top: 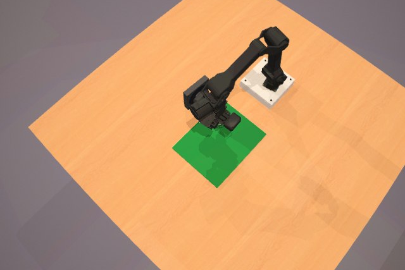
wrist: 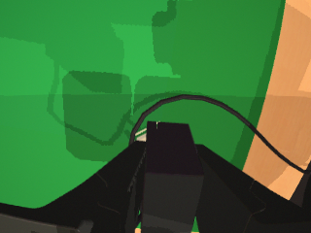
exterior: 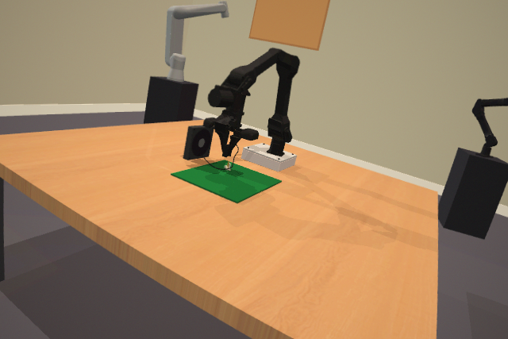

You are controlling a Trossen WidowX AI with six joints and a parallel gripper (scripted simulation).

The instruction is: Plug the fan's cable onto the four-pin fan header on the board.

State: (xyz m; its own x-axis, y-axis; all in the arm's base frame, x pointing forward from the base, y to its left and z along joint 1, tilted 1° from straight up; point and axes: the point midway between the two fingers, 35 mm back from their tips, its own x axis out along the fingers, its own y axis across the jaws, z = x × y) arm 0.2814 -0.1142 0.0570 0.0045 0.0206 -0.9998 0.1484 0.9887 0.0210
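Right now my gripper tip is 7 cm above the white four-pin fan header and 4 cm past it. The rest, counted from my gripper tip: black fan (13 cm to the right, 7 cm behind, 1 cm below); dark plug (1 cm behind, 1 cm above); green board (8 cm below, 5 cm to the left, 5 cm ahead).
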